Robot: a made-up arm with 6 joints.
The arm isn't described. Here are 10 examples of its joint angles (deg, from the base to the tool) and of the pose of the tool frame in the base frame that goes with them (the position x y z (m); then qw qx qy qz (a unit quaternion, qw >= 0)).
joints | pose
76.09 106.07 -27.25 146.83 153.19 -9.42 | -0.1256 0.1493 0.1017 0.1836 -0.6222 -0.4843 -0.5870
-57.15 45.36 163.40 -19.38 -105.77 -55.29 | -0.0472 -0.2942 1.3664 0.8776 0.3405 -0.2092 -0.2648
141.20 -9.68 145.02 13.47 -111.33 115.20 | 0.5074 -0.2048 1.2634 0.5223 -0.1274 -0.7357 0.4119
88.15 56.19 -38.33 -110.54 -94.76 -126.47 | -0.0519 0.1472 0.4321 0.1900 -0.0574 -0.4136 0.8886
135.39 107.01 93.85 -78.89 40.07 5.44 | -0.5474 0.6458 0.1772 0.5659 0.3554 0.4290 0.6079
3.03 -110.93 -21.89 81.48 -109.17 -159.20 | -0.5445 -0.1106 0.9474 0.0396 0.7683 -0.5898 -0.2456
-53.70 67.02 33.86 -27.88 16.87 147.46 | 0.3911 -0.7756 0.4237 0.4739 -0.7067 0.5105 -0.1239
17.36 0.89 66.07 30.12 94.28 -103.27 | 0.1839 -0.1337 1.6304 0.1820 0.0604 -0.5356 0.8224
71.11 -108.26 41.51 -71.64 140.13 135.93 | -0.1271 -0.7976 0.8767 0.4774 0.8067 0.3058 -0.1666
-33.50 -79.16 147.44 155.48 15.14 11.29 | -0.5052 0.5328 0.3011 0.3538 -0.2371 0.1642 0.8898
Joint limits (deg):
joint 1: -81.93..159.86
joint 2: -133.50..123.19
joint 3: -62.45..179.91
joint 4: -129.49..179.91
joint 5: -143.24..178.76
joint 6: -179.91..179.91
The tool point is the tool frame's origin. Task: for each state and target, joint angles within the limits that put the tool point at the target. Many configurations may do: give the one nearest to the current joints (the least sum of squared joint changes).
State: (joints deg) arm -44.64 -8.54 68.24 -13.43 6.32 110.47
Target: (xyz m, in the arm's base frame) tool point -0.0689 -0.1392 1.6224
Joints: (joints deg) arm -41.12 -3.83 92.81 -33.05 14.19 128.31
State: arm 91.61 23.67 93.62 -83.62 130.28 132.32
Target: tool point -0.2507 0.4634 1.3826
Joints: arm 124.68 27.27 91.83 -92.82 131.08 131.20
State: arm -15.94 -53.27 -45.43 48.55 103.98 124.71
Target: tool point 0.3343 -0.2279 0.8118
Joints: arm -19.63 -16.28 -60.26 44.72 99.45 127.14
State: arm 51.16 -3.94 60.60 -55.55 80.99 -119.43
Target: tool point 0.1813 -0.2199 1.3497
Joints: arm -2.23 -38.71 10.91 -45.70 97.38 -112.87
